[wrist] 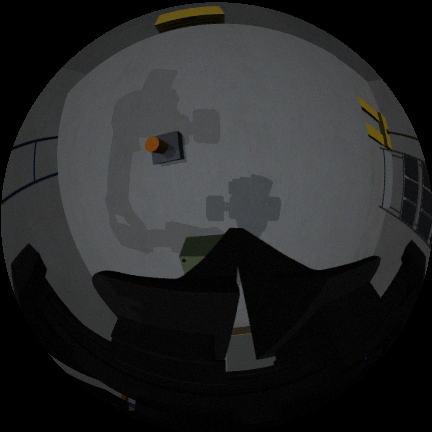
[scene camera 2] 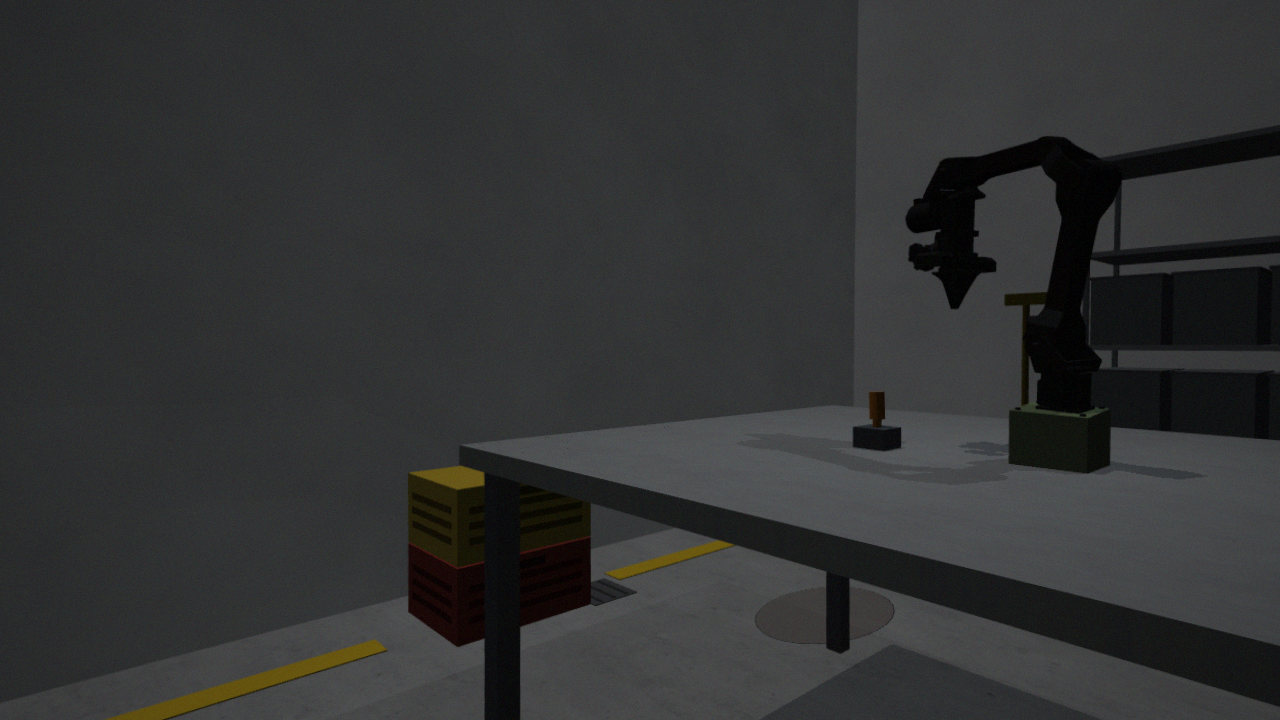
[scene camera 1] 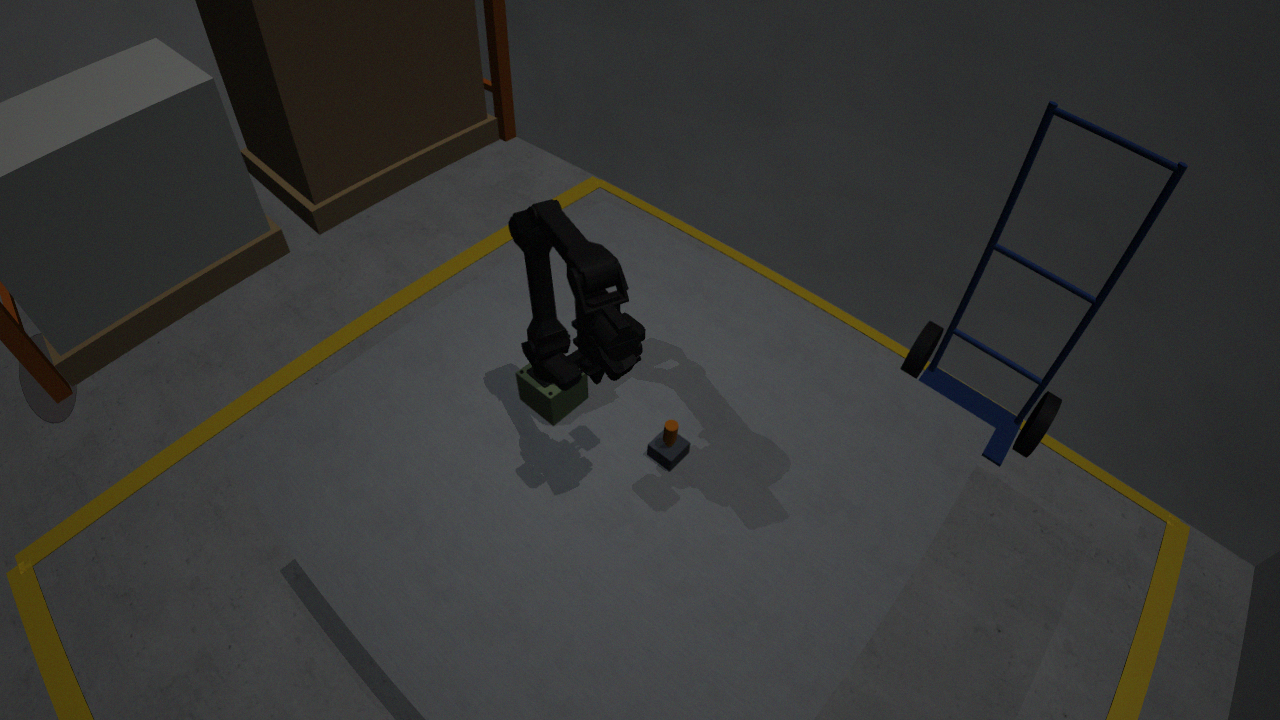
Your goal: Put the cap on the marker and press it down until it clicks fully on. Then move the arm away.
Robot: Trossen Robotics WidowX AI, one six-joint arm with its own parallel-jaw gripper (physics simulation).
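Frame: origin at the arm's base, x ahead, y left, z up, level; metres.
Seen in the pictures: gripper, fingertip midpoint: [wrist: 234, 234] [scene camera 2: 954, 309] [scene camera 1: 596, 382]; arm's base, origin of the base link: [scene camera 2: 1064, 408].
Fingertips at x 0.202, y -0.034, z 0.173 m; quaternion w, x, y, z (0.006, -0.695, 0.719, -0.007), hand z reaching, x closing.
Pixels of each thing's top centre, then the offset from my fingertips to it. Level surfaces: height alone.
- orange cap, middle of its top: [wrist: 150, 144] [scene camera 1: 671, 424] [scene camera 2: 877, 391] dx +0.084, dy +0.121, dz -0.157 m
- dark grey square block, middle of its top: [scene camera 2: 877, 427] [scene camera 1: 669, 443] [wrist: 163, 147] dx +0.084, dy +0.121, dz -0.225 m
- marker, middle of its top: [scene camera 2: 877, 393] dx +0.084, dy +0.121, dz -0.161 m
- grey table, its level: dz -0.264 m
The orange cap [scene camera 1: 671, 431] [scene camera 2: 877, 405] [wrist: 152, 144] sits upright on the marker, which stands in a dark grey square block [scene camera 1: 668, 452] [scene camera 2: 876, 437] [wrist: 169, 156] on the table. In the scene camera 2 view a short, narrower orange-brown stretch of the marker [scene camera 2: 877, 422] shows between the cap and the block. How firmly the cap is seated cannot be told. My gripper [scene camera 2: 955, 307] [wrist: 234, 234] is shut and empty. It hangs high above the table, apart from the cap, on the side towards the arm's base.
The arm stands on a green base block [scene camera 1: 552, 398] [scene camera 2: 1058, 438] [wrist: 200, 247] on the grey table [scene camera 2: 716, 474]. A blue hand truck [scene camera 1: 1042, 268], large boxes on pallets [scene camera 1: 375, 98] and stacked yellow and red crates [scene camera 2: 501, 555] stand beyond the table.
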